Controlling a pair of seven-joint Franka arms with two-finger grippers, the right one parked.
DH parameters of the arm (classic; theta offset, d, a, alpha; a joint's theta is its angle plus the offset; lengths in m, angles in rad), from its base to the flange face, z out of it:
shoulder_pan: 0 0.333 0 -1.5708
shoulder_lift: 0 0 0 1.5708
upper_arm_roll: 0 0.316 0.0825 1.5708
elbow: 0 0 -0.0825 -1.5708
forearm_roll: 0 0.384 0 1.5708
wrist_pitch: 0 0 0.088 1.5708
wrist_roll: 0 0.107 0 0
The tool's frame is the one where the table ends.
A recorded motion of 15 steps. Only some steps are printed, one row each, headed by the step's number.
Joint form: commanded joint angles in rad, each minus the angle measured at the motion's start. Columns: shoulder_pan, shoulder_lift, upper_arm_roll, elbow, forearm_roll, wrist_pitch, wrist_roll.
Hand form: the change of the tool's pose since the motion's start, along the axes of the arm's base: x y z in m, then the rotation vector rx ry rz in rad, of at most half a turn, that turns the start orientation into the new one. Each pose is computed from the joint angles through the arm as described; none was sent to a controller.
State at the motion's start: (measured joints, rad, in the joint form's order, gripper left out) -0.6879 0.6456 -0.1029 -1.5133 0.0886 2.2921 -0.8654
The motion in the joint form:
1: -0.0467 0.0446 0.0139 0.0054 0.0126 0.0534 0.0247
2: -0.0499 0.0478 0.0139 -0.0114 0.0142 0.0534 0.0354
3: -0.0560 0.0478 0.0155 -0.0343 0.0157 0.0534 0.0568
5: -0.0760 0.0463 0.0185 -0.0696 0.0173 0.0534 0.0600
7: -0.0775 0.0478 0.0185 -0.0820 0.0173 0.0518 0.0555
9: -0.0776 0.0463 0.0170 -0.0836 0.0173 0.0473 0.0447
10: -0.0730 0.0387 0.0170 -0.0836 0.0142 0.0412 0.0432
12: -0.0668 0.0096 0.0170 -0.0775 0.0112 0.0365 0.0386
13: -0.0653 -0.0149 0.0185 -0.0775 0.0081 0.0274 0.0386
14: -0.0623 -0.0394 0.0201 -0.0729 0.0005 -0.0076 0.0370
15: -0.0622 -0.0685 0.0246 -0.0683 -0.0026 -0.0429 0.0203
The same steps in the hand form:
1: -0.0152 -0.0211 -0.0247 0.0017 -0.0212 -0.0681
2: -0.0203 -0.0198 -0.0348 0.0174 -0.0086 -0.0839
3: -0.0274 -0.0181 -0.0452 0.0369 0.0046 -0.1124
5: -0.0438 -0.0200 -0.0600 0.0630 0.0262 -0.1366
7: -0.0474 -0.0181 -0.0666 0.0734 0.0376 -0.1344
9: -0.0486 -0.0181 -0.0667 0.0753 0.0419 -0.1250
10: -0.0461 -0.0160 -0.0619 0.0730 0.0422 -0.1167
12: -0.0401 -0.0156 -0.0392 0.0514 0.0210 -0.1033
13: -0.0381 -0.0147 -0.0229 0.0412 0.0098 -0.0983
14: -0.0364 -0.0116 -0.0070 0.0442 0.0156 -0.0869
15: -0.0351 -0.0084 0.0120 0.0465 0.0158 -0.0635

